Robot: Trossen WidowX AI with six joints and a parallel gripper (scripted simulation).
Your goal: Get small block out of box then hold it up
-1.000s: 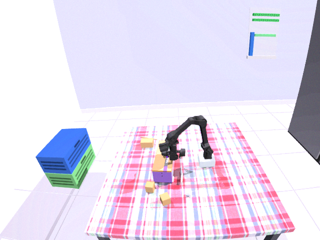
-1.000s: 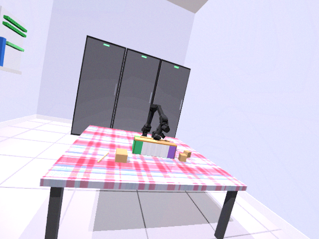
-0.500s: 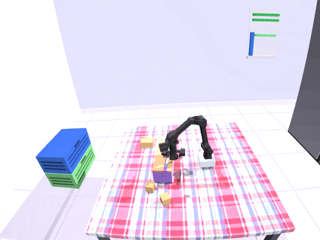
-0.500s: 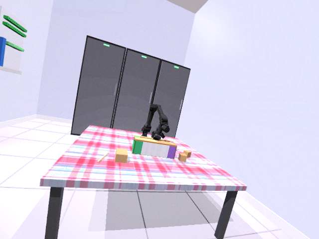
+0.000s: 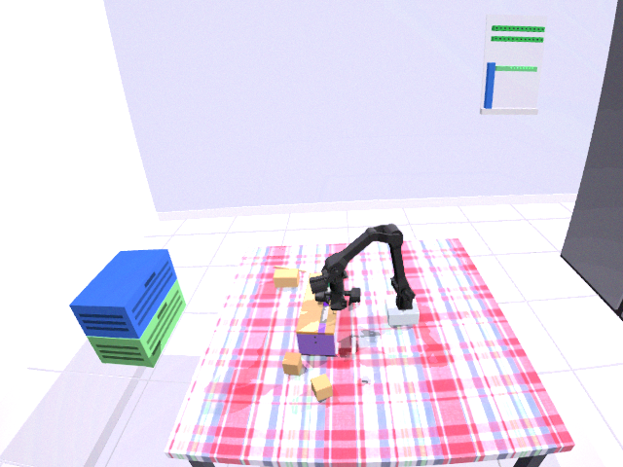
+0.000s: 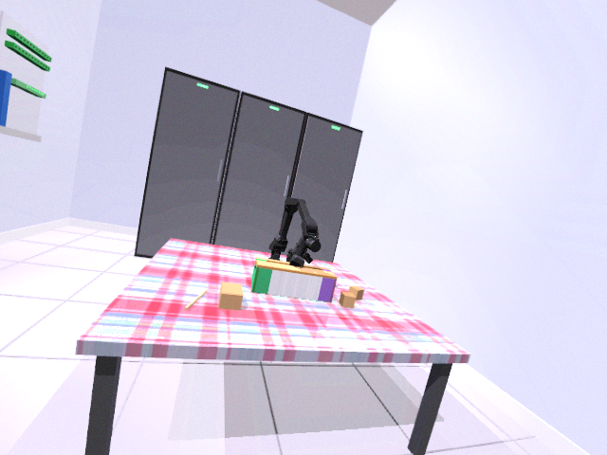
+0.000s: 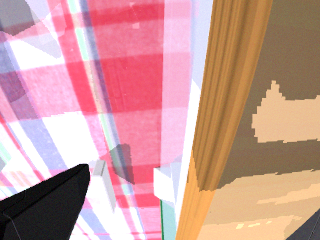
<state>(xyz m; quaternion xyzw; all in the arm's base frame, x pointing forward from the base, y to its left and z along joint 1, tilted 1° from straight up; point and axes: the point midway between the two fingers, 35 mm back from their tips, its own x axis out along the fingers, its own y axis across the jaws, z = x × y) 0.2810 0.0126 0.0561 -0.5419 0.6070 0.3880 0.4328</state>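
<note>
The long box lies 4 cm ahead of my gripper tip, 2 cm to the left of it and 2 cm below it. The rest, counted from my gripper tip: small purple block (5 cm ahead, 3 cm to the right); then thin stick (41 cm to the right, 26 cm ahead, 8 cm below).
</note>
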